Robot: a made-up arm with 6 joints. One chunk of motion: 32 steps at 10 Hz.
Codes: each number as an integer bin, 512 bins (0 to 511) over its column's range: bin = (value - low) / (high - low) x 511, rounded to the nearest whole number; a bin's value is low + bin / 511 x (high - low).
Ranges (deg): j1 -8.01..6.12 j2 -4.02..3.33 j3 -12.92..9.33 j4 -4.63..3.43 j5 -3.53..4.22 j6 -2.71..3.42
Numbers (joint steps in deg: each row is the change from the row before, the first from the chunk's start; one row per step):
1: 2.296 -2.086 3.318 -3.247 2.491 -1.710
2: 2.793 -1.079 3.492 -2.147 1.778 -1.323
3: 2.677 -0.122 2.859 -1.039 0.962 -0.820
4: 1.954 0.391 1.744 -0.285 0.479 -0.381
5: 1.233 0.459 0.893 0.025 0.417 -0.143
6: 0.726 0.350 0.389 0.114 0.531 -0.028
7: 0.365 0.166 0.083 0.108 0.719 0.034
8: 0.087 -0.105 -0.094 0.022 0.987 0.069
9: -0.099 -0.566 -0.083 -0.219 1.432 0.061
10: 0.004 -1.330 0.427 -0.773 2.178 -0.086
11: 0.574 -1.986 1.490 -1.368 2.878 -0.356
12: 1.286 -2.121 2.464 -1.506 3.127 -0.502
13: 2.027 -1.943 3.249 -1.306 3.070 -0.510
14: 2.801 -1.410 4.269 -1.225 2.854 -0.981
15: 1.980 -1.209 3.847 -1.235 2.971 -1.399
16: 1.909 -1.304 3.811 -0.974 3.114 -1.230
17: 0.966 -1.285 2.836 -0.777 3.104 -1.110
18: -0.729 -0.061 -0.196 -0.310 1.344 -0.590
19: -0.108 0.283 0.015 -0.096 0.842 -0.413
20: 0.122 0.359 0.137 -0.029 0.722 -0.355
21: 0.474 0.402 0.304 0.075 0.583 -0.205
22: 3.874 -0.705 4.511 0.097 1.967 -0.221
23: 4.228 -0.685 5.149 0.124 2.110 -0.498
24: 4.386 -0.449 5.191 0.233 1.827 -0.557
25: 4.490 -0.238 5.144 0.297 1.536 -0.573
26: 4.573 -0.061 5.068 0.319 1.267 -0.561
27: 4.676 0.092 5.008 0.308 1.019 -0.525
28: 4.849 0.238 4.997 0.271 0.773 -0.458
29: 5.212 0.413 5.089 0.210 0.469 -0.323
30: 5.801 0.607 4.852 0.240 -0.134 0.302
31: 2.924 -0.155 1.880 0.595 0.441 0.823
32: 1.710 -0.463 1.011 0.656 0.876 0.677
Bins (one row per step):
1: 373 134 373 88 397 83
2: 391 204 377 157 350 116
3: 386 271 362 228 296 158
4: 360 307 337 275 264 194
5: 334 311 317 295 260 214
6: 316 304 306 301 268 224
7: 303 291 299 300 280 229
8: 293 272 295 295 298 232
9: 286 240 295 280 327 231
10: 290 187 307 245 376 219
11: 310 141 331 207 423 196
12: 336 132 353 198 439 184
13: 363 144 371 211 435 183
14: 391 181 395 216 421 144
15: 361 195 385 215 429 109
16: 359 189 384 232 438 123
17: 325 190 362 244 437 133
18: 263 275 292 274 321 177
19: 286 299 297 287 288 191
20: 294 304 300 292 280 196
21: 307 307 304 298 271 209
22: 430 230 400 300 362 207
23: 443 232 415 301 372 184
24: 448 248 416 308 353 179
25: 452 263 415 312 334 178
26: 455 275 413 314 316 179
27: 459 286 412 313 300 182
28: 465 296 411 311 284 188
29: 478 308 414 307 264 199
30: 499 322 408 309 224 251
31: 395 269 340 331 262 295
32: 352 247 320 335 291 282

